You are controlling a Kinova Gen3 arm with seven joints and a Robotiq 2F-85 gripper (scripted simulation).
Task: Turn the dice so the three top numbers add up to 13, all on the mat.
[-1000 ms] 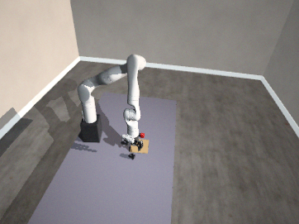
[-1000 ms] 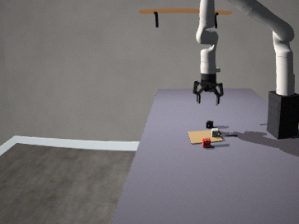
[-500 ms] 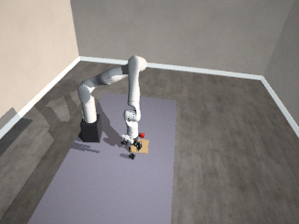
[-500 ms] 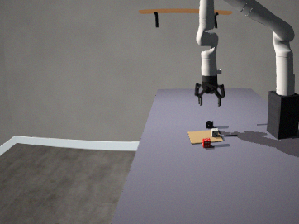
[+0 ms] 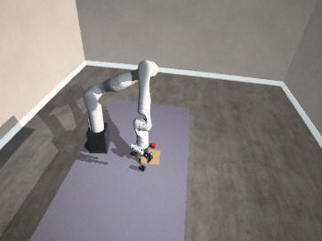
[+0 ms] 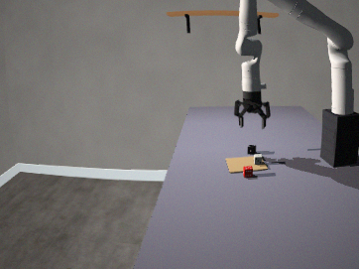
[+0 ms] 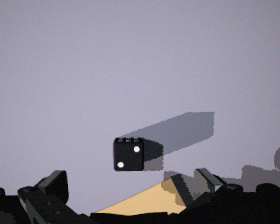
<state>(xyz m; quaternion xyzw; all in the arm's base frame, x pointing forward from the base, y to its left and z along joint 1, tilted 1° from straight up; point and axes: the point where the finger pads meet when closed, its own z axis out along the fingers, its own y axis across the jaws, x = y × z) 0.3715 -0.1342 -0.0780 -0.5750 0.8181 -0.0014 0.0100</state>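
My gripper is now 100 mm above the black die. The rest, counted from my hand: tan mat: 30 mm ahead, 120 mm to the left, 110 mm below; then red die: 30 mm ahead, 230 mm to the left, 100 mm below; then white die: 10 mm behind, 120 mm to the left, 90 mm below.
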